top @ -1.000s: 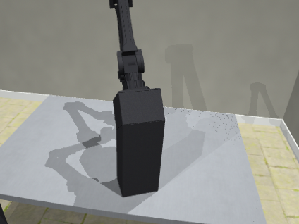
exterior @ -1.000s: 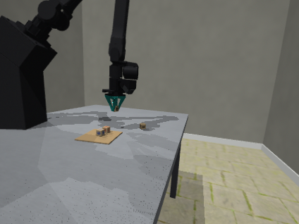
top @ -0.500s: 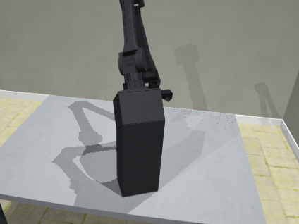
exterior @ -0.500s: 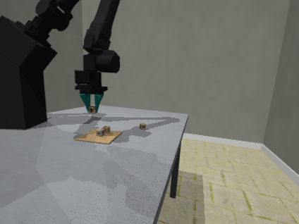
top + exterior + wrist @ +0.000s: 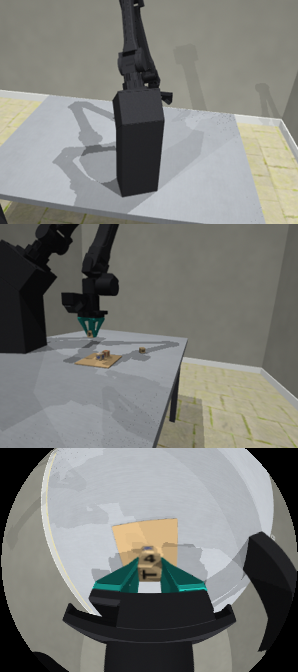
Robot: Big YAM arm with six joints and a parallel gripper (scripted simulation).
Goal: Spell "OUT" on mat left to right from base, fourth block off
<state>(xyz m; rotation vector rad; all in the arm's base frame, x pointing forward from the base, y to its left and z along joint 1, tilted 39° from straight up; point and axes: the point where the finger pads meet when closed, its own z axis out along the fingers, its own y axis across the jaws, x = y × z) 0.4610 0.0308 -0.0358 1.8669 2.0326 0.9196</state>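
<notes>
The tan mat lies 4 cm to the left of my hand and 11 cm below it.
</notes>
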